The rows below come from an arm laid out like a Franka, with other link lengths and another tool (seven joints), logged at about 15 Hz.
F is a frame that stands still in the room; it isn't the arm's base.
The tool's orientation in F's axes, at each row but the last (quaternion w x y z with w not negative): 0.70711 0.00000 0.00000 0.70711; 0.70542 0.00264 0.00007 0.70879; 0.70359 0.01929 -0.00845 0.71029; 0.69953 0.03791 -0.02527 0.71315; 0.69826 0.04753 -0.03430 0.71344; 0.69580 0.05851 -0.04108 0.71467; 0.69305 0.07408 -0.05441 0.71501; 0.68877 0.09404 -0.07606 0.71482; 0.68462 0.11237 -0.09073 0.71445; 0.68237 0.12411 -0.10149 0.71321; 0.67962 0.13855 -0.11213 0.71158; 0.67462 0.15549 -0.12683 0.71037; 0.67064 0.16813 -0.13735 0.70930
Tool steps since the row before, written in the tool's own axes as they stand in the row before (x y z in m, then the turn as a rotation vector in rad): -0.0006 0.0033 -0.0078 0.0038 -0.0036 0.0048; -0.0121 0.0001 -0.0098 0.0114 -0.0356 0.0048; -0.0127 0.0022 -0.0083 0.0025 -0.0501 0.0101; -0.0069 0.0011 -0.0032 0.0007 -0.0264 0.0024; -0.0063 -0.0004 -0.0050 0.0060 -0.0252 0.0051; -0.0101 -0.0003 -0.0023 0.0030 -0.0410 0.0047; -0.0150 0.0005 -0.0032 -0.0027 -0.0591 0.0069; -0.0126 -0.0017 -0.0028 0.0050 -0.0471 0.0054; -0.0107 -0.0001 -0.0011 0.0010 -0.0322 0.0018; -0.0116 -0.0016 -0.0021 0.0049 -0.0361 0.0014; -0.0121 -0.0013 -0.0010 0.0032 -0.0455 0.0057; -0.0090 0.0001 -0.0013 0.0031 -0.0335 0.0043; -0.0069 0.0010 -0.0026 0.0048 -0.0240 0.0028
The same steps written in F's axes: -0.0033 -0.0006 -0.0078 0.0036 0.0038 0.0048; -0.0001 -0.0121 -0.0098 0.0356 0.0116 0.0047; -0.0022 -0.0124 -0.0088 0.0502 0.0026 0.0094; -0.0010 -0.0066 -0.0038 0.0264 0.0010 0.0020; 0.0004 -0.0057 -0.0057 0.0252 0.0059 0.0053; 0.0005 -0.0097 -0.0037 0.0410 0.0035 0.0041; -0.0002 -0.0142 -0.0059 0.0593 -0.0019 0.0048; 0.0020 -0.0115 -0.0058 0.0470 0.0054 0.0055; 0.0005 -0.0099 -0.0041 0.0322 0.0019 0.0012; 0.0020 -0.0103 -0.0057 0.0359 0.0059 0.0020; 0.0017 -0.0109 -0.0052 0.0456 0.0033 0.0051; 0.0002 -0.0078 -0.0047 0.0335 0.0031 0.0042; -0.0008 -0.0052 -0.0052 0.0239 0.0047 0.0038
